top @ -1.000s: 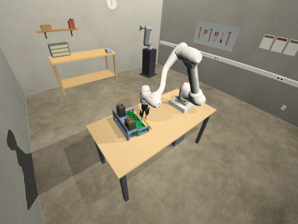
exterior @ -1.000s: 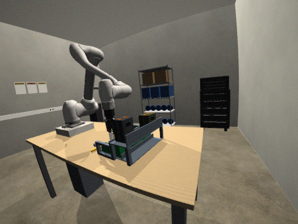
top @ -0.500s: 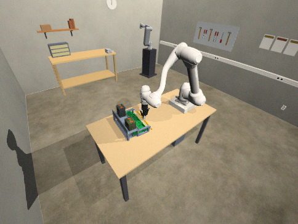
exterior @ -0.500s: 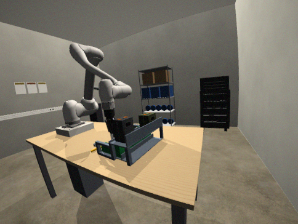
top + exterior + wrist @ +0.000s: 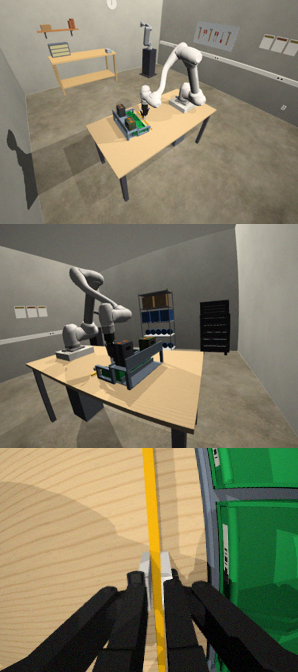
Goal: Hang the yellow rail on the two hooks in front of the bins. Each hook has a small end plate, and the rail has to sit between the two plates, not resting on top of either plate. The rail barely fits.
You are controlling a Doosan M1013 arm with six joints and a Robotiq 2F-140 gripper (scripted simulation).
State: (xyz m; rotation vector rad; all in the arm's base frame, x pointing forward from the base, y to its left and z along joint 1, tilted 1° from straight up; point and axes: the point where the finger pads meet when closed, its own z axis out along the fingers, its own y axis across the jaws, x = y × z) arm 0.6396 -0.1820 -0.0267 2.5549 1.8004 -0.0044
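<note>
Right now my hand is 30 mm above the yellow rail. The rest, counted from my hand: grey rack front bar 60 mm ahead, 30 mm below, 10 mm to the right; rack back panel 310 mm ahead, 100 mm above, 80 mm to the right.
</note>
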